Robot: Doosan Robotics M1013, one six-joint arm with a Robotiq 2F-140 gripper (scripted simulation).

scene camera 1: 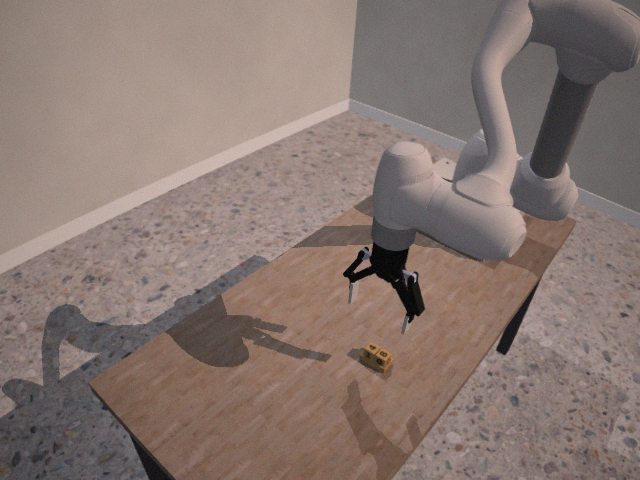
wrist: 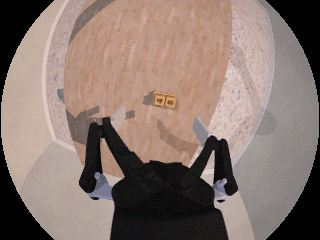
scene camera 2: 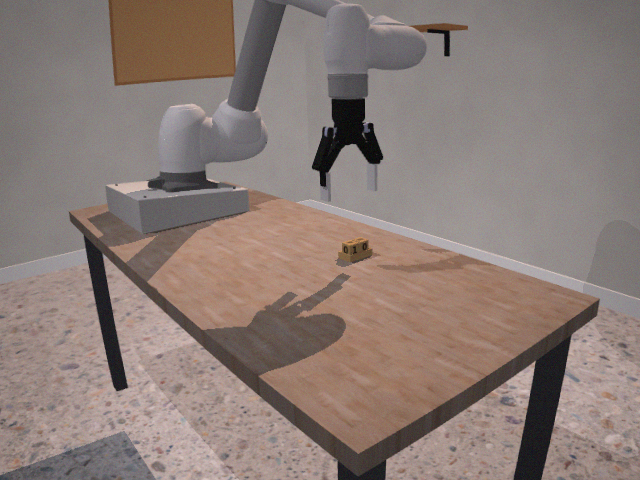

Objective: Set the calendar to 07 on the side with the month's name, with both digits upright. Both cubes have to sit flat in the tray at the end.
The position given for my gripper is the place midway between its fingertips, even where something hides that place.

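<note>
Visible: my gripper (scene camera 2: 349, 195), (scene camera 1: 378, 315), (wrist: 160, 117).
</note>
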